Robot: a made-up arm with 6 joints. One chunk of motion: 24 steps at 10 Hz.
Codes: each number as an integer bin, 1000 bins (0 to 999) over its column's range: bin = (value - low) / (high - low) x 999, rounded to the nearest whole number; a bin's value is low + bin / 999 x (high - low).
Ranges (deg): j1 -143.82..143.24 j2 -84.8..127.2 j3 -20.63..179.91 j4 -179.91..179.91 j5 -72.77..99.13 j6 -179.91..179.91
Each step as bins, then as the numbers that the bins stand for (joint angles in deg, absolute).
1 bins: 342 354 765 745 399 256
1 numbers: -45.55 -9.68 132.94 88.42 -4.11 -87.70
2 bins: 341 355 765 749 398 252
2 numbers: -45.83 -9.46 132.94 89.86 -4.29 -89.14
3 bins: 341 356 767 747 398 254
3 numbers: -45.83 -9.25 133.34 89.14 -4.29 -88.42
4 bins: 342 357 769 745 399 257
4 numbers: -45.55 -9.04 133.74 88.42 -4.11 -87.34
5 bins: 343 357 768 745 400 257
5 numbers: -45.26 -9.04 133.54 88.42 -3.94 -87.34
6 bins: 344 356 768 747 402 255
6 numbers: -44.97 -9.25 133.54 89.14 -3.60 -88.06
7 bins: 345 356 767 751 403 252
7 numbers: -44.69 -9.25 133.34 90.59 -3.42 -89.14
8 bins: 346 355 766 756 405 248
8 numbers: -44.40 -9.46 133.14 92.39 -3.08 -90.59
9 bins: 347 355 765 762 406 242
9 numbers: -44.11 -9.46 132.94 94.55 -2.91 -92.75
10 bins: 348 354 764 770 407 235
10 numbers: -43.82 -9.68 132.74 97.43 -2.74 -95.27
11 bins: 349 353 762 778 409 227
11 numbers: -43.54 -9.89 132.33 100.31 -2.39 -98.15
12 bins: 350 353 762 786 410 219
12 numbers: -43.25 -9.89 132.33 103.19 -2.22 -101.03
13 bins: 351 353 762 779 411 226
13 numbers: -42.96 -9.89 132.33 100.67 -2.05 -98.51
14 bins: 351 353 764 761 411 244
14 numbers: -42.96 -9.89 132.74 94.19 -2.05 -92.03
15 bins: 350 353 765 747 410 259
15 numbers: -43.25 -9.89 132.94 89.14 -2.22 -86.62
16 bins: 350 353 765 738 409 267
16 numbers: -43.25 -9.89 132.94 85.90 -2.39 -83.74
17 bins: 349 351 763 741 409 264
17 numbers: -43.54 -10.31 132.54 86.98 -2.39 -84.82
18 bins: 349 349 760 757 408 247
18 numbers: -43.54 -10.74 131.93 92.75 -2.56 -90.95
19 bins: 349 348 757 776 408 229
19 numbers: -43.54 -10.95 131.33 99.59 -2.56 -97.43
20 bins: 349 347 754 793 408 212
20 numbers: -43.54 -11.16 130.73 105.71 -2.56 -103.55
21 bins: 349 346 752 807 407 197
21 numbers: -43.54 -11.37 130.33 110.76 -2.74 -108.95
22 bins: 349 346 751 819 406 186
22 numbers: -43.54 -11.37 130.13 115.08 -2.91 -112.92
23 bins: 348 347 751 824 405 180
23 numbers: -43.82 -11.16 130.13 116.88 -3.08 -115.08
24 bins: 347 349 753 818 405 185
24 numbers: -44.11 -10.74 130.53 114.72 -3.08 -113.28
